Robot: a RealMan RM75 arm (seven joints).
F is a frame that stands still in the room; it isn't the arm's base.
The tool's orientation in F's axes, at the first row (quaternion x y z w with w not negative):
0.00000, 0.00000, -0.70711, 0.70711
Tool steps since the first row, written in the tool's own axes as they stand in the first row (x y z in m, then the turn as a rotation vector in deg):
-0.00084, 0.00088, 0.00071, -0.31, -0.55, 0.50
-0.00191, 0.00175, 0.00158, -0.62, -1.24, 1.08
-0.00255, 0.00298, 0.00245, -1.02, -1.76, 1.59
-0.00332, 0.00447, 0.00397, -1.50, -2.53, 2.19
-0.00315, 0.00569, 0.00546, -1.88, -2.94, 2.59
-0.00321, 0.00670, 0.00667, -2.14, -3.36, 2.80
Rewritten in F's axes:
0.00088, 0.00084, 0.00071, -0.55, 0.31, 0.50
0.00175, 0.00191, 0.00158, -1.24, 0.62, 1.08
0.00298, 0.00255, 0.00245, -1.76, 1.02, 1.59
0.00447, 0.00332, 0.00397, -2.53, 1.50, 2.19
0.00569, 0.00315, 0.00546, -2.94, 1.88, 2.59
0.00670, 0.00321, 0.00667, -3.36, 2.14, 2.80

